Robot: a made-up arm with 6 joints. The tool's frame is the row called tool. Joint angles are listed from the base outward.
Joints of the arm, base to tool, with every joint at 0 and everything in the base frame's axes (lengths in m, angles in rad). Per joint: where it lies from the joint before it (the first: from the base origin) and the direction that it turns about. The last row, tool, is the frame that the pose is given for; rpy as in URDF.
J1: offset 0.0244 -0.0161 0.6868 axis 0 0 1
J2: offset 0.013 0.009 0.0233 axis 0 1 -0.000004
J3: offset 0.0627 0.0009 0.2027 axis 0 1 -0.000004
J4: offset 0.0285 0.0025 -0.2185 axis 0 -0.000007 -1
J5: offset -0.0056 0.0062 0.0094 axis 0 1 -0.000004
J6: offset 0.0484 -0.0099 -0.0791 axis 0 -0.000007 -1
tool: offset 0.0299 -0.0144 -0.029 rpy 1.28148 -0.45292 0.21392
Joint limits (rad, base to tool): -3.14..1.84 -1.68..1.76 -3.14..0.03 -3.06..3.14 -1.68..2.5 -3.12..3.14
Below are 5 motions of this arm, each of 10 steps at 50 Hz.
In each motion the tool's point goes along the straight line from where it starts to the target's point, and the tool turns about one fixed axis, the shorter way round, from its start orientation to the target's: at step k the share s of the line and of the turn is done. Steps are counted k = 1, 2, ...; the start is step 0. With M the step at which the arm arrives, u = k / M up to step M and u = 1 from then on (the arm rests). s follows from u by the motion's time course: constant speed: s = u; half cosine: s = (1 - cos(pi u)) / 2; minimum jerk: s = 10 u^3 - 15 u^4 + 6 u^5.
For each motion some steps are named. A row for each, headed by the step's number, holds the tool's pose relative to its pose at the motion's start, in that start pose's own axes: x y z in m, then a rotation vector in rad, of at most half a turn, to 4 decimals.
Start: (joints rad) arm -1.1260 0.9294 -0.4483 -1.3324 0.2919 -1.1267
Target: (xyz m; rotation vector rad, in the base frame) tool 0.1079 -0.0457 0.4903 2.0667 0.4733 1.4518
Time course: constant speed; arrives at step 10
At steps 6, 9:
6: 0.0141 -0.0012 0.0002 -0.0805 -0.0616 0.0785
9: 0.0211 -0.0018 0.0002 -0.1208 -0.0924 0.1177

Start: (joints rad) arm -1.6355 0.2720 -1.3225 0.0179 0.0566 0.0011
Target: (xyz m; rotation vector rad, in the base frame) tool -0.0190 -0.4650 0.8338 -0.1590 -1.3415 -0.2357
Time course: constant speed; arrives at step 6
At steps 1, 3, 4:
1: 0.0035 0.0006 0.0020 -0.0017 0.0050 0.0095
3: 0.0104 0.0017 0.0060 -0.0051 0.0149 0.0285
4: 0.0139 0.0022 0.0081 -0.0067 0.0198 0.0380

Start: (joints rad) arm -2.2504 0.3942 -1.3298 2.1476 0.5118 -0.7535
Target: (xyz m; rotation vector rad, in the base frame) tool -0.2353 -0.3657 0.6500 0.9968 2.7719 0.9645
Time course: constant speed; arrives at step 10
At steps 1, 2, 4, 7, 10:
1: -0.0030 -0.0012 0.0033 -0.0122 -0.0115 -0.0060
2: -0.0060 -0.0025 0.0066 -0.0245 -0.0230 -0.0120
4: -0.0119 -0.0050 0.0132 -0.0490 -0.0460 -0.0240
7: -0.0209 -0.0087 0.0232 -0.0857 -0.0805 -0.0420
10: -0.0298 -0.0124 0.0331 -0.1224 -0.1150 -0.0599

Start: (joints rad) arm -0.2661 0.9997 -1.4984 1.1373 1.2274 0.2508
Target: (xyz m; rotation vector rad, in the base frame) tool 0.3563 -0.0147 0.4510 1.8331 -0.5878 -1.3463
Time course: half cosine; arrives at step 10
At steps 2, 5, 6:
2: -0.0008 -0.0030 0.0015 -0.0004 -0.0038 -0.0106
5: -0.0043 -0.0157 0.0079 -0.0023 -0.0197 -0.0557
6: -0.0056 -0.0205 0.0104 -0.0030 -0.0257 -0.0729

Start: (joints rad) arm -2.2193 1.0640 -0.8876 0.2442 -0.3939 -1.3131
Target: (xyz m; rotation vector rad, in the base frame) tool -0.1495 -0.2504 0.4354 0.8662 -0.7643 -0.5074
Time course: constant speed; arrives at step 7
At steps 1, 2, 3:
1: -0.0020 -0.0011 -0.0019 0.0099 0.0020 -0.0011
2: -0.0040 -0.0022 -0.0037 0.0197 0.0039 -0.0021
3: -0.0059 -0.0032 -0.0056 0.0296 0.0059 -0.0032

